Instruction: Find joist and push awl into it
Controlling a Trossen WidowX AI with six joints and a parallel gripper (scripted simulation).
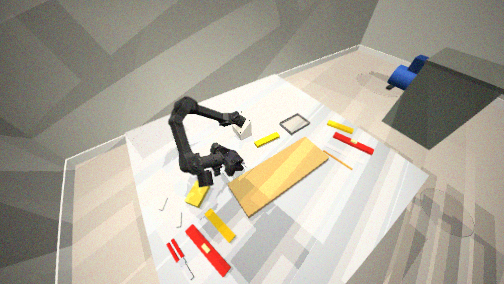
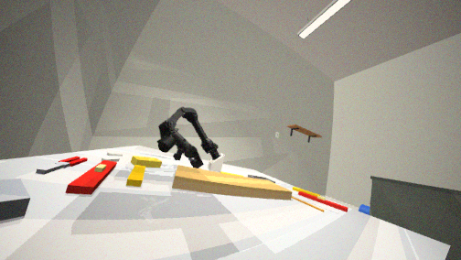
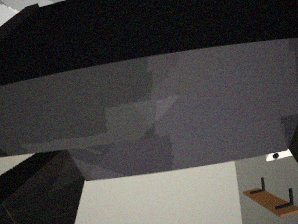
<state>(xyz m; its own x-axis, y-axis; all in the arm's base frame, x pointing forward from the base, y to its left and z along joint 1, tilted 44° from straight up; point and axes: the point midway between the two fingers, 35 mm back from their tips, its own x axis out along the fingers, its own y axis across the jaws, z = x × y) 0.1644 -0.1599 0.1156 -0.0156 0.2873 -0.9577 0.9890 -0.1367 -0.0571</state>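
My gripper tip is 60 mm above the awl, 30 mm to the right of it and 10 mm short of it. From my gripper tip the other things lie so: stud finder 20 mm behind, 10 mm below; then orange pencil 430 mm to the left, 360 mm ahead, 70 mm below; then grey-framed tray 470 mm to the left, 60 mm below, 20 mm ahead.
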